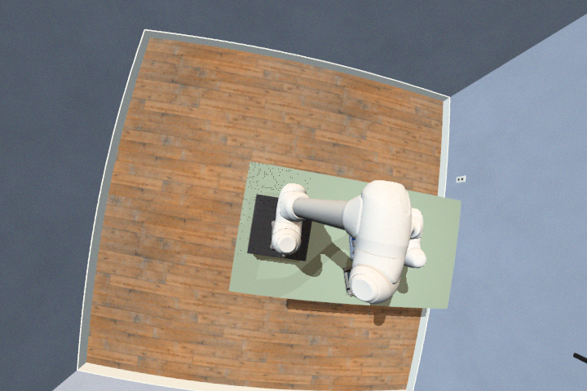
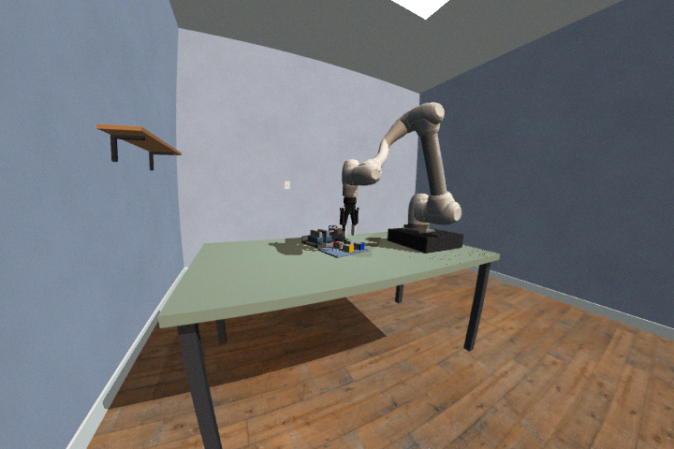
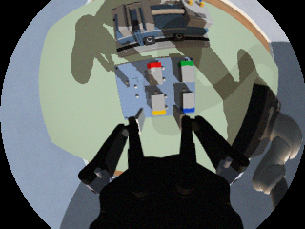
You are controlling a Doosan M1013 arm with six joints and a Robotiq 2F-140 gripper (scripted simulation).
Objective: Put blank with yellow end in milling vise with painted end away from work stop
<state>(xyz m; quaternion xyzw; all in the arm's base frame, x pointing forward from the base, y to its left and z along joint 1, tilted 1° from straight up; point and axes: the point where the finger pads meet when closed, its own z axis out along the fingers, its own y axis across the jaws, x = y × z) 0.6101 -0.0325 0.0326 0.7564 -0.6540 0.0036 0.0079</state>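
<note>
Right now my hand is 100 mm above the blank with yellow end. Also, from my hand: red-ended blank (100 mm below, 90 mm to the right, 10 mm ahead); then blue-ended blank (100 mm below, 90 mm behind, 10 mm to the right); then blue infeed plate (130 mm below, 40 mm to the right, 10 mm ahead).
</note>
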